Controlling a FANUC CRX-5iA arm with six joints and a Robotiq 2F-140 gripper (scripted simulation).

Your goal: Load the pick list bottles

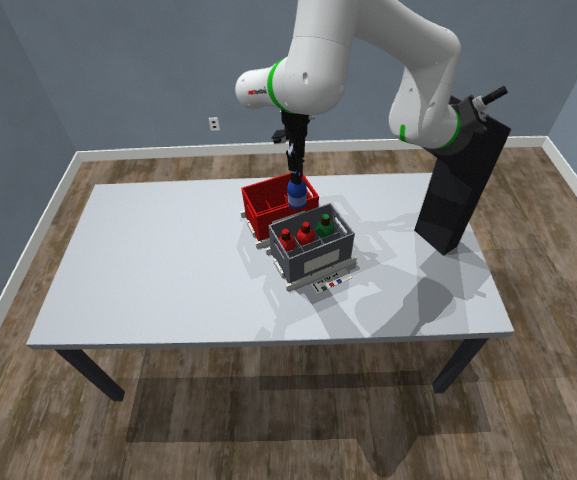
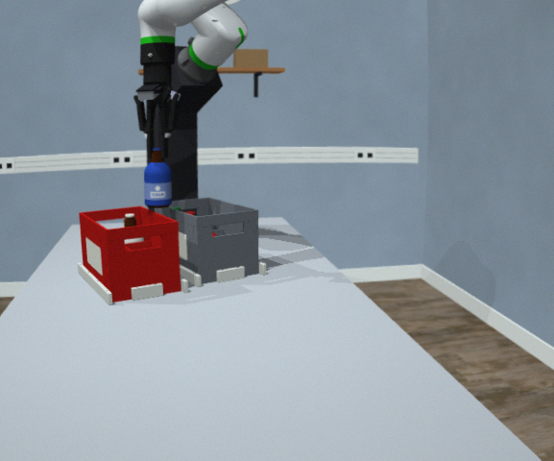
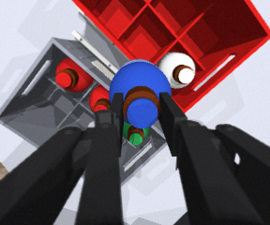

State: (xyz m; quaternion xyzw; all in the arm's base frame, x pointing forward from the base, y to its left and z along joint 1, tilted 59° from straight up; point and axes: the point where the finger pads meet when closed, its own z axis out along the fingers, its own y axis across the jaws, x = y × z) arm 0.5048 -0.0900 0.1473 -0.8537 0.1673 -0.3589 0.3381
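Right now my hand is 8 cm above the blue-label bottle. The rest, counted from my hand: white-capped bottle (26 cm below, 9 cm to the right); then red bottle (26 cm below, 7 cm to the left, 6 cm behind); then green-label bottle (26 cm below, 12 cm behind, 1 cm to the left).
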